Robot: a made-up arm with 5 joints.
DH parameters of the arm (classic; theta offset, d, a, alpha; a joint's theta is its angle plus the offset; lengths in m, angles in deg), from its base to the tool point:
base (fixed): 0 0 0.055 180
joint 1: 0 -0.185 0.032 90
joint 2: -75.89 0 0.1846 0
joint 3: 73.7 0 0.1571 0
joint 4: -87.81 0.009 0 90
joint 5: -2.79 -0.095 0 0
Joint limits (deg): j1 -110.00..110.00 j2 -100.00..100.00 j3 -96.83..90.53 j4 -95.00..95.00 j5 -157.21..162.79
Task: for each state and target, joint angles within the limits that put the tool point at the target. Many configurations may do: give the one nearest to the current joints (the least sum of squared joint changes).
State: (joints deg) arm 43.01 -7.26 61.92 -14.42 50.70
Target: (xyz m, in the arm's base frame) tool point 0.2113 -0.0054 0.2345
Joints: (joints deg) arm 5.28 -48.73 79.41 -13.88 50.70
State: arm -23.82 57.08 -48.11 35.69 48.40
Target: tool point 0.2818 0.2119 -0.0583
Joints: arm -41.39 84.46 -31.96 40.28 48.40
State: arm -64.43 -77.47 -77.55 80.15 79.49
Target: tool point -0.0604 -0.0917 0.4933
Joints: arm -41.97 -62.15 -68.40 83.54 79.49
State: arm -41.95 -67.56 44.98 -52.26 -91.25
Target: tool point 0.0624 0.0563 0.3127
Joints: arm -73.39 -95.35 90.53 -53.01 -91.25
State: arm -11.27 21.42 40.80 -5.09 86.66
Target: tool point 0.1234 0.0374 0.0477
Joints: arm -22.04 48.58 69.19 4.54 86.66
